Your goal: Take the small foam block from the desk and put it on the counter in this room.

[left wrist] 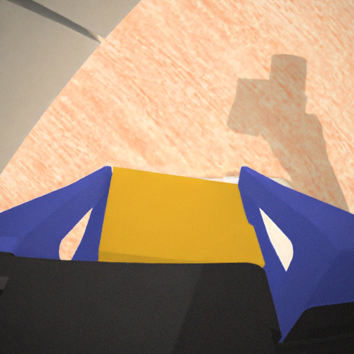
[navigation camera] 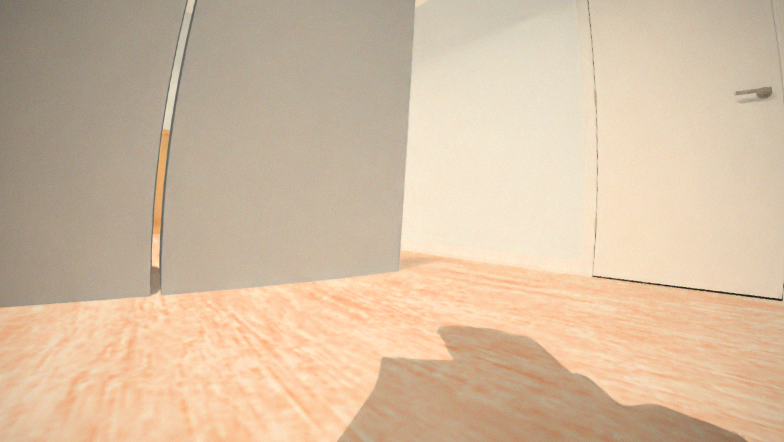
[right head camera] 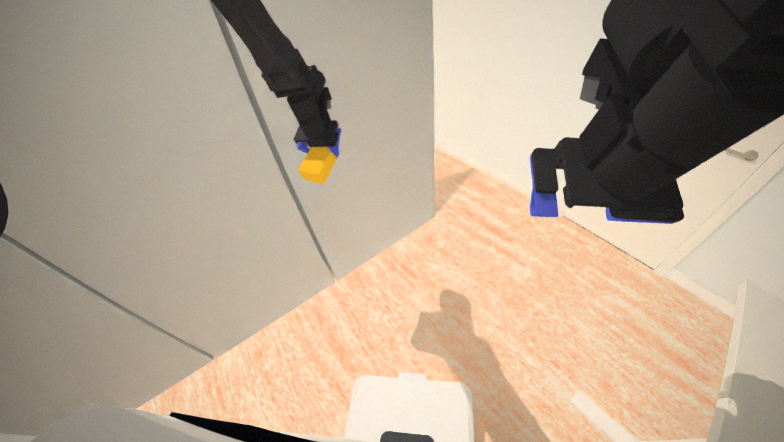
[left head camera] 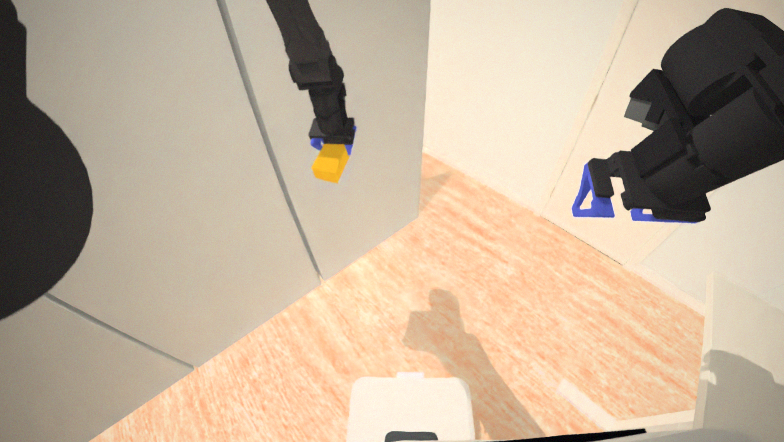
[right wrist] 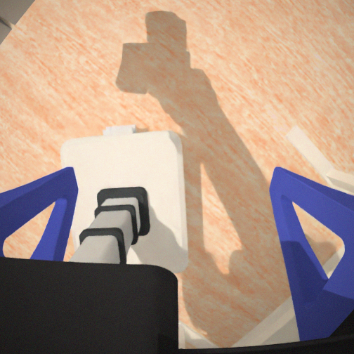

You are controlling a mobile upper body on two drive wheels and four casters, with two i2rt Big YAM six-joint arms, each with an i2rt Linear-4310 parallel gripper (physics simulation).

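Places are measured from the left arm's base along level axes (x ahead, y up, z right), in metres.
Where they show: left gripper, fingertip midpoint: (left head camera: 338, 154); right gripper, fingertip midpoint: (right head camera: 569, 213) (left head camera: 603, 214).
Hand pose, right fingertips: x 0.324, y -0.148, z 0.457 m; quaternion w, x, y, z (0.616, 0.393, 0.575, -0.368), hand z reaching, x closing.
Each offset is from my right fingertips to the centre of the thing. "spot": to the spot under its first point.
The small foam block @[dx +0.313, dy -0.121, dz -0.461 m] (left head camera: 330, 163) (right head camera: 317, 164) (left wrist: 175, 217) is yellow-orange. My left gripper (left head camera: 332, 147) (right head camera: 318, 148) (left wrist: 175, 177) is shut on it, one blue finger at each side, and holds it in the air in front of the grey panels. My right gripper (left head camera: 622, 211) (right head camera: 581, 214) (right wrist: 173, 177) is open, with nothing between its fingers, at the right in both head camera views. A counter cannot be made out in these frames.
Tall grey panels (left head camera: 181, 164) (right head camera: 181, 192) (navigation camera: 285, 142) stand on the left and centre. A pale door (navigation camera: 680, 142) with a handle is at the right. A white panel edge @[spot: dx -0.106, dy -0.319, dz +0.479 m] (left head camera: 708, 340) (right head camera: 732, 351) stands at the lower right. My white base (left head camera: 410, 403) (right head camera: 409, 403) (right wrist: 150, 160) shows low down.
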